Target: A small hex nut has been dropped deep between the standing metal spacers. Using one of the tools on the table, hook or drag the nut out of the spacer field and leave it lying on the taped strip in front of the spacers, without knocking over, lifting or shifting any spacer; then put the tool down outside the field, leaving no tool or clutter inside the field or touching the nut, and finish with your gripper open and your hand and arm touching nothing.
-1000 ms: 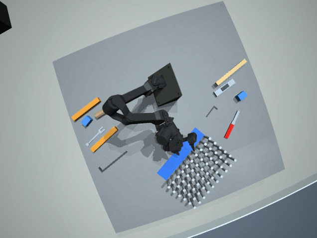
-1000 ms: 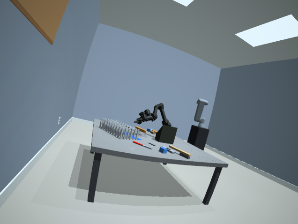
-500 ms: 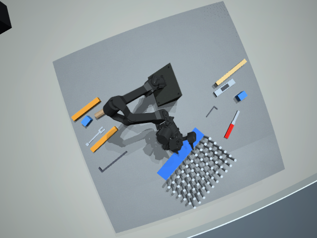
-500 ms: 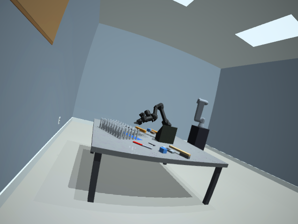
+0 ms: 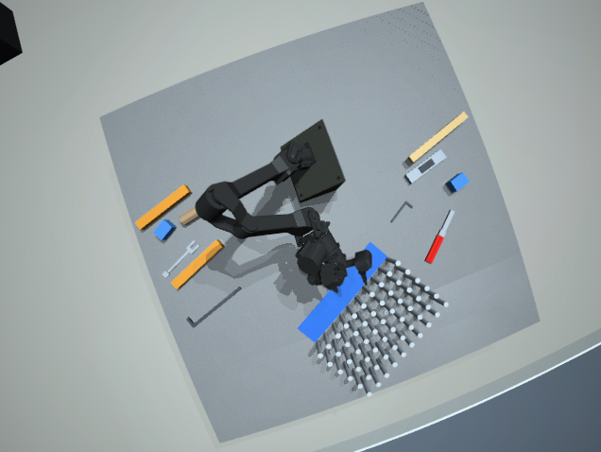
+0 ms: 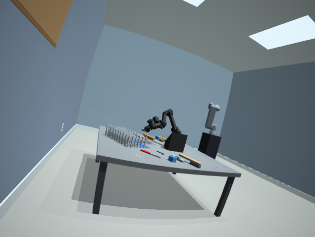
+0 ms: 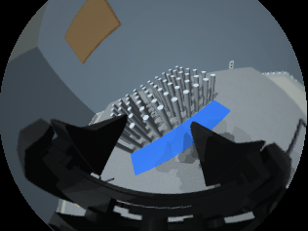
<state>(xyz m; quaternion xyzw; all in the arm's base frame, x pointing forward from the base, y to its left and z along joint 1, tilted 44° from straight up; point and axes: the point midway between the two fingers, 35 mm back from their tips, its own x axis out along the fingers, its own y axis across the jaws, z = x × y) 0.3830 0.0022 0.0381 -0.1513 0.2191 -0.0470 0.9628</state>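
My gripper tip is 420 mm past the wooden-handled screwdriver, 290 mm to the left of it and 140 mm above it. Also, from my gripper tip: grey block 410 mm to the left, 260 mm behind, 140 mm below; blue taped strip 160 mm below, 40 mm ahead, 20 mm to the right; red-handled tool 380 mm to the left, 150 mm below, 10 mm behind.
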